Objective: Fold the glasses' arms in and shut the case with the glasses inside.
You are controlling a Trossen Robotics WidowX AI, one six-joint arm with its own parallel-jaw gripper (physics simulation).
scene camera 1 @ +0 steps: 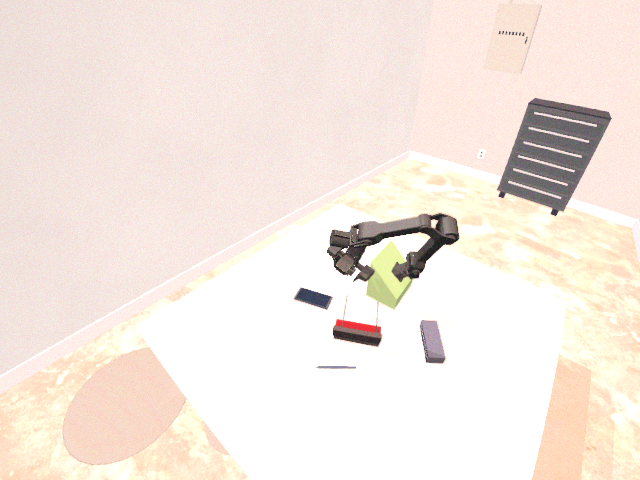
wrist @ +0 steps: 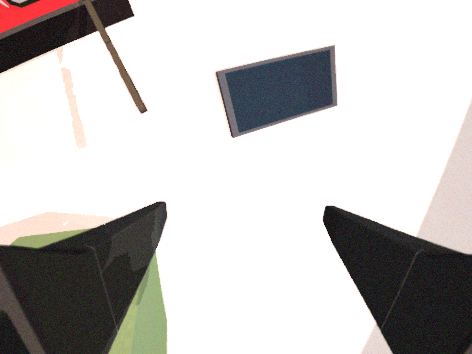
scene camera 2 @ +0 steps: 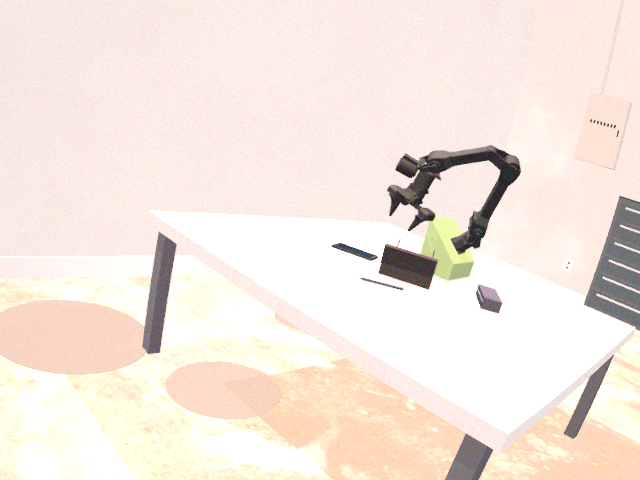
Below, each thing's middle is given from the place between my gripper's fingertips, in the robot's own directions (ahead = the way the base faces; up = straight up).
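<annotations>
The dark blue flat slab (wrist: 258, 95) is 10 cm to the right of my hand, 7 cm ahead of it and 13 cm below it. Also counted from my hand: the grey box (scene camera 1: 433, 348), 3 cm ahead, 39 cm to the left and 12 cm below; the glasses case (scene camera 2: 397, 263), 14 cm to the left, 15 cm ahead and 9 cm below.
</annotations>
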